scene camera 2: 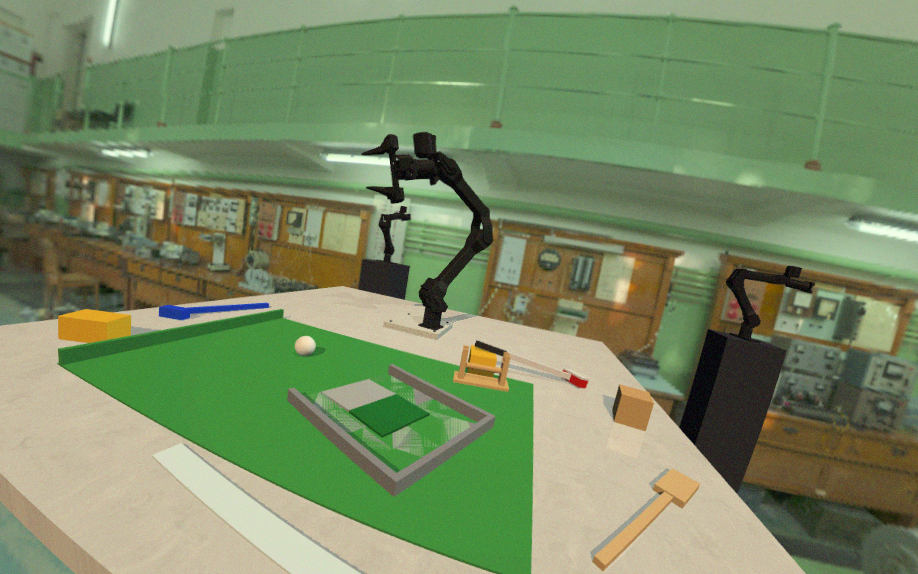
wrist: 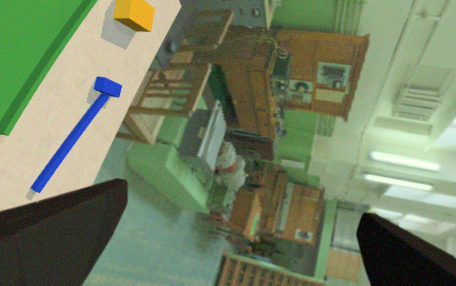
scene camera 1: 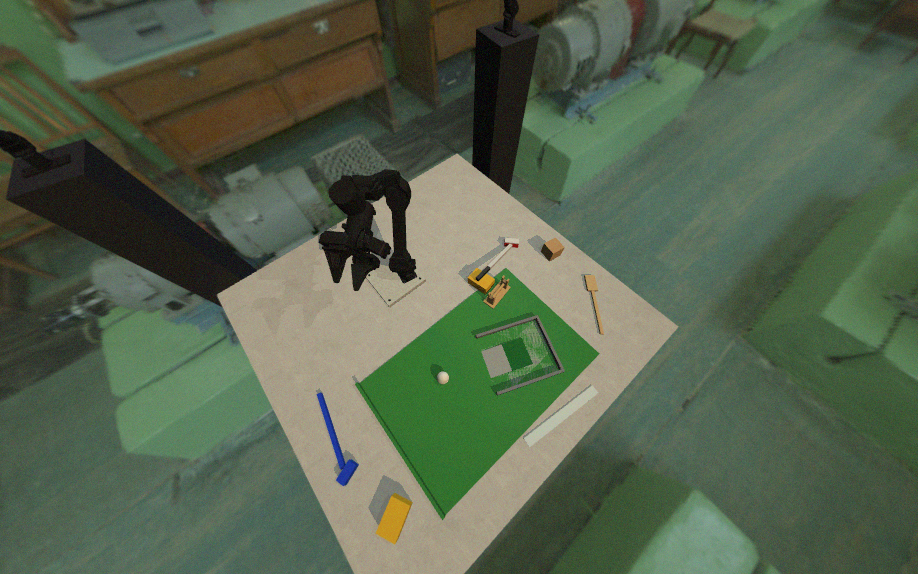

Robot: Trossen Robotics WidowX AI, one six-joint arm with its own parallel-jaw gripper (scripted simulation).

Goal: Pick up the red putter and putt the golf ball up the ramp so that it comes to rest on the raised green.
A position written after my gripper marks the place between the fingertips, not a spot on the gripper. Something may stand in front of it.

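Blue putter (scene camera 2: 169,311), (scene camera 1: 348,469), (wrist: 107,87). Wooden mallet (scene camera 2: 674,487); out of frame in the wrist view. White strip (scene camera 1: 575,404); out of frame in the wrist view. Yellow block (scene camera 2: 87,326). My gripper (scene camera 1: 346,287), (scene camera 2: 363,170), (wrist: 243,208): open, holding nothing.
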